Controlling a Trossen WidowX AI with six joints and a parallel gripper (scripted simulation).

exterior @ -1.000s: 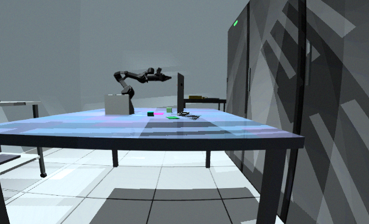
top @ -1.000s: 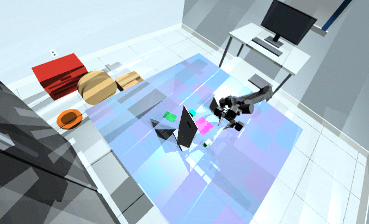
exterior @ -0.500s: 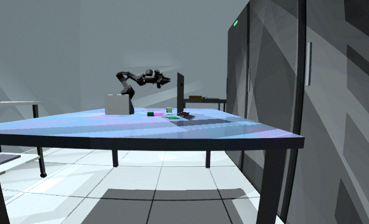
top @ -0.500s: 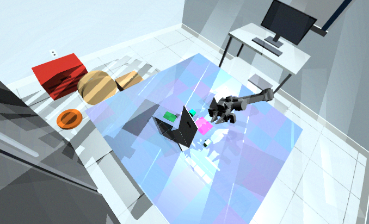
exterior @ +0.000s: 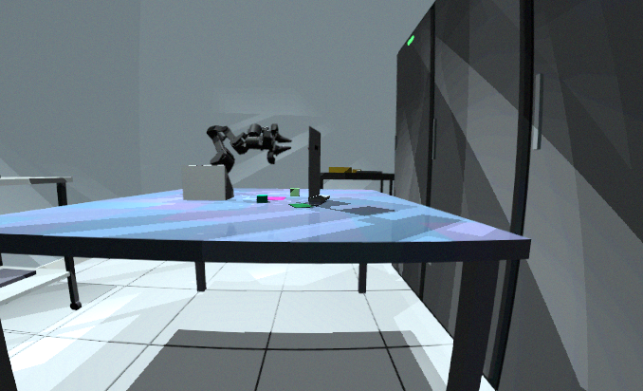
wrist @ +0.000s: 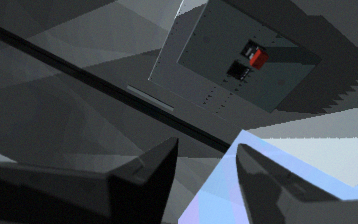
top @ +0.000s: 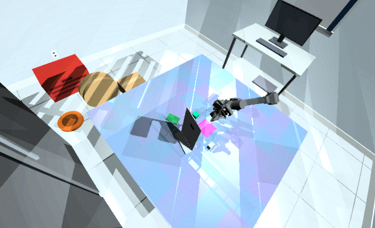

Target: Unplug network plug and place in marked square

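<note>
The plug is 9 cm ahead of my gripper tip, 6 cm to the right of it and 2 cm below it. Also, from my gripper tip: cyan cube: 11 cm behind, 17 cm to the right, 23 cm below; then grey upright panel: 12 cm ahead, 7 cm to the right, 11 cm below; then flat magenta square: 9 cm behind, 4 cm to the right, 25 cm below.
</note>
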